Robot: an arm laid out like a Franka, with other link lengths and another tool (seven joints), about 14 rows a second.
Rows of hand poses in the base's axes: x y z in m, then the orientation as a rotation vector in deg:
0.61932 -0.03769 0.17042 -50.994 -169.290 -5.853
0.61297 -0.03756 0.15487 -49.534 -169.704 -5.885
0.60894 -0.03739 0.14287 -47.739 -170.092 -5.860
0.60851 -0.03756 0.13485 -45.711 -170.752 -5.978
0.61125 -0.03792 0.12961 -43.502 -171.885 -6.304
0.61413 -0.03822 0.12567 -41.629 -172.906 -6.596
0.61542 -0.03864 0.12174 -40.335 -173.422 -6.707
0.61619 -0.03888 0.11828 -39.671 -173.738 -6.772
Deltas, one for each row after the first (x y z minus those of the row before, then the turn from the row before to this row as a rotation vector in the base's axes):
-0.00635 0.00013 -0.01555 0.041 -0.028 0.982
-0.00403 0.00017 -0.01200 0.041 0.074 1.190
-0.00043 -0.00017 -0.00802 0.069 -0.175 1.373
0.00274 -0.00036 -0.00524 0.078 -0.645 1.542
0.00288 -0.00030 -0.00394 0.052 -0.631 1.305
0.00129 -0.00042 -0.00393 0.024 -0.253 0.877
0.00077 -0.00024 -0.00346 0.004 -0.184 0.454

